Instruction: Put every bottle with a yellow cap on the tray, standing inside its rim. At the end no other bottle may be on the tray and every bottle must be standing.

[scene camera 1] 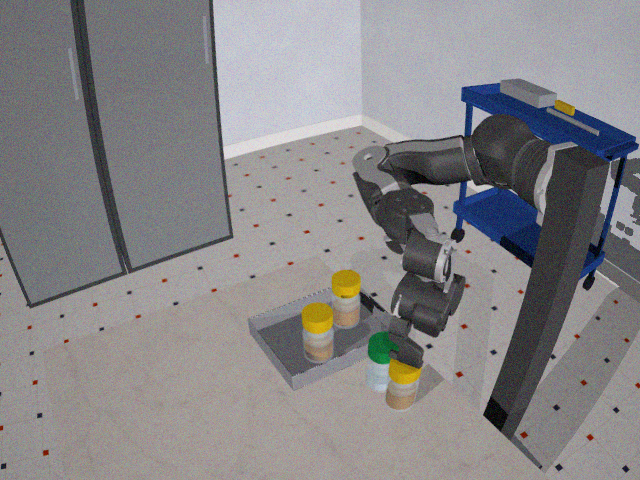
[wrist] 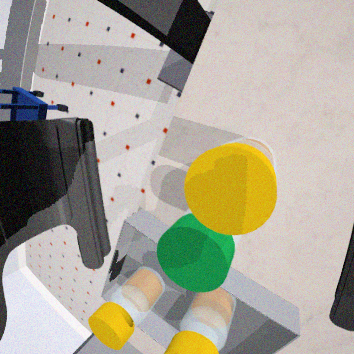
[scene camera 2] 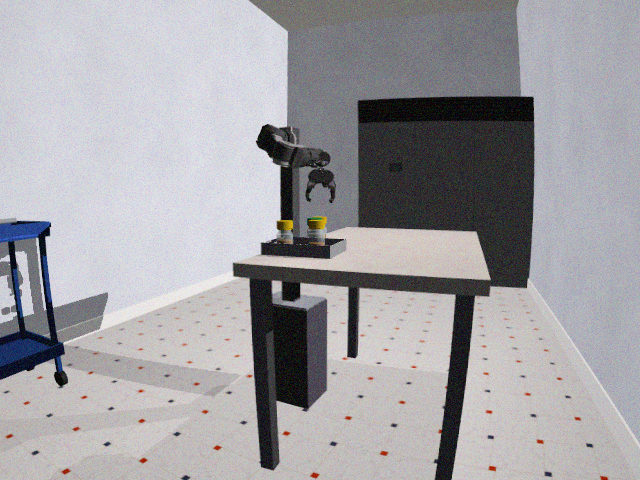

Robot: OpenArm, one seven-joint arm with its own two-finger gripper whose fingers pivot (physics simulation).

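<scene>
Two yellow-capped bottles stand inside the grey tray (scene camera 1: 330,369) (scene camera 2: 294,250) (wrist: 272,295): one (scene camera 1: 346,310) (scene camera 2: 284,232) (wrist: 112,325) on the cart side, the other (scene camera 1: 317,343) (scene camera 2: 316,233) (wrist: 192,345) beside it. A green-capped bottle (scene camera 1: 381,356) (wrist: 196,255) stands outside, close to the tray wall. A third yellow-capped bottle (scene camera 1: 402,390) (wrist: 231,189) stands outside, close beside the green one. Both outside bottles are mostly hidden in scene camera 2. My gripper (scene camera 1: 405,357) (scene camera 2: 320,200) (wrist: 204,201) is open and empty, above the outside bottles.
The bottles and tray are on a light table (scene camera 1: 155,392) (scene camera 2: 413,258), near its cart-side edge. A blue cart (scene camera 1: 516,217) (scene camera 2: 31,351) stands on the floor beyond that edge. The arm's dark post (scene camera 1: 553,289) rises beside the table. A grey cabinet (scene camera 1: 155,129) stands farther off.
</scene>
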